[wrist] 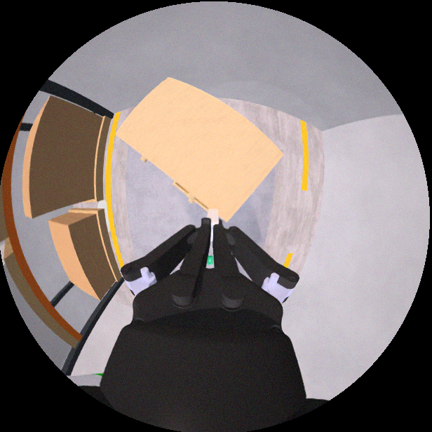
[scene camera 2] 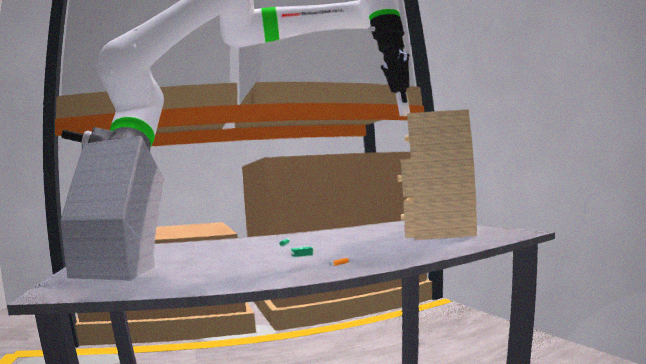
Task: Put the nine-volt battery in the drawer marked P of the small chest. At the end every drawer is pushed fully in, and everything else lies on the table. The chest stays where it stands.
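Places are measured from the arm's base along level axes (x ahead, y left, z up), in millimetres.
Pixels of known places: gripper, fingertip midpoint: [scene camera 2: 405,115]; arm's base, link origin: [scene camera 2: 124,161].
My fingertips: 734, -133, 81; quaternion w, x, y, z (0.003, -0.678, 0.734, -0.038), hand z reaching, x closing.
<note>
Ahead of a thing's pixels: the offset from my fingertips to its top centre, as dx, dy, dz. "pt": to the spot under its first point. Level surfaces: height alone.
The small wooden chest {+154, +31, +1} [scene camera 2: 441,175] [wrist: 200,145] stands upright at the table's right end. Its knobbed fronts face left in the scene view; one drawer front {pt -21, -6, -155} [scene camera 2: 405,172] [wrist: 191,194] juts out slightly at middle height. The letters cannot be read. My gripper [scene camera 2: 403,109] [wrist: 212,215] is shut, pointing down, its pale fingertips by the chest's top front edge; contact cannot be told. A green block {-320, +17, -319} [scene camera 2: 302,251], seemingly the nine-volt battery, lies on the table {dz -336} [scene camera 2: 225,265] [wrist: 155,185], left of the chest. A green patch [wrist: 210,260] shows beyond the gap between the fingers.
A small green cylinder {-290, +217, -322} [scene camera 2: 284,242] lies behind the green block, and an orange cylinder {-302, -144, -326} [scene camera 2: 341,261] lies in front of it to the right. A storage rack [scene camera 2: 280,111] with cardboard boxes stands behind the table. A large brown box [scene camera 2: 325,195] shows behind the chest's front.
</note>
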